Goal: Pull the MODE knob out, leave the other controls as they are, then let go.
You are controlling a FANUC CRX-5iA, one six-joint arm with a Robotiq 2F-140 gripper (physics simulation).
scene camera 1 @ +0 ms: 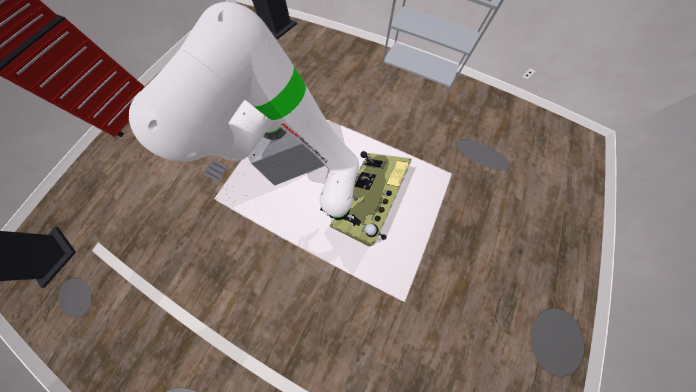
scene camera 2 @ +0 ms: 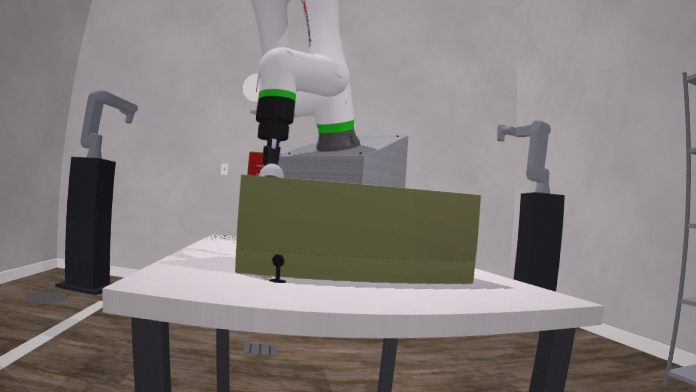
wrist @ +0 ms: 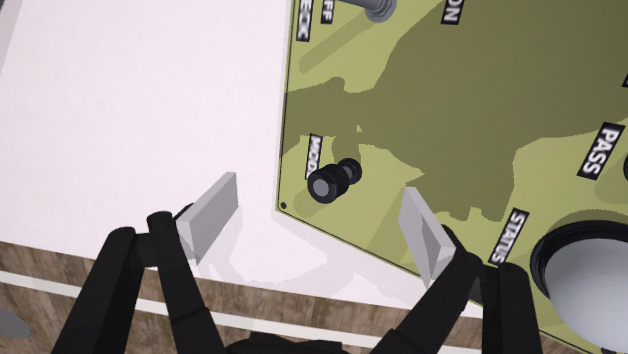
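Where they show: gripper, between the fingertips: (wrist: 317, 197); arm's base, origin of its link: (scene camera 1: 272, 124) (scene camera 2: 338, 146).
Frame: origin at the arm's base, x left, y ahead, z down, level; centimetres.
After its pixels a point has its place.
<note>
The MODE knob (wrist: 326, 184) @(x -12.8, y 49.3, z 21.6 cm), black with a grey centre on its end, stands up from the near left corner of the olive panel (wrist: 370, 210) @(x -15.4, y 53.7, z 24.7 cm) (scene camera 1: 372, 195) @(x 4.5, y 55.9, z 21.9 cm) (scene camera 2: 357, 230) @(x 6.0, y 66.5, z 25.2 cm) in the wrist view. Its label is partly hidden behind it. My gripper (wrist: 317, 197) @(x -14.9, y 49.1, z 23.4 cm) is open and empty, with its two grey finger pads far apart. In the wrist view the knob shows between the pads, nearer the camera's far side of them, and neither pad touches it. In scene camera 2 the gripper (scene camera 2: 271, 161) points down behind the white dome; its tips and the knob are hidden there.
The white STATUS dome (wrist: 592, 285) @(x -11.3, y 62.1, z 15.1 cm) (scene camera 1: 371, 229) @(x -12.3, y 64.9, z 13.2 cm) (scene camera 2: 271, 170) @(x -11.8, y 66.8, z 14.7 cm) stands right of the right finger. A grey toggle switch (wrist: 377, 9) @(x -1.6, y 49.2, z 24.7 cm) stands beyond the knob. A small black-knobbed lever (scene camera 2: 278, 265) @(x -8.2, y 72.9, z 32.6 cm) (scene camera 1: 383, 237) @(x -8.5, y 73.7, z 34.9 cm) stands beside the box on the white table (scene camera 1: 420, 240) @(x 2.2, y 92.3, z 35.5 cm) (scene camera 2: 350, 305) @(x 5.0, y 90.3, z 35.5 cm).
</note>
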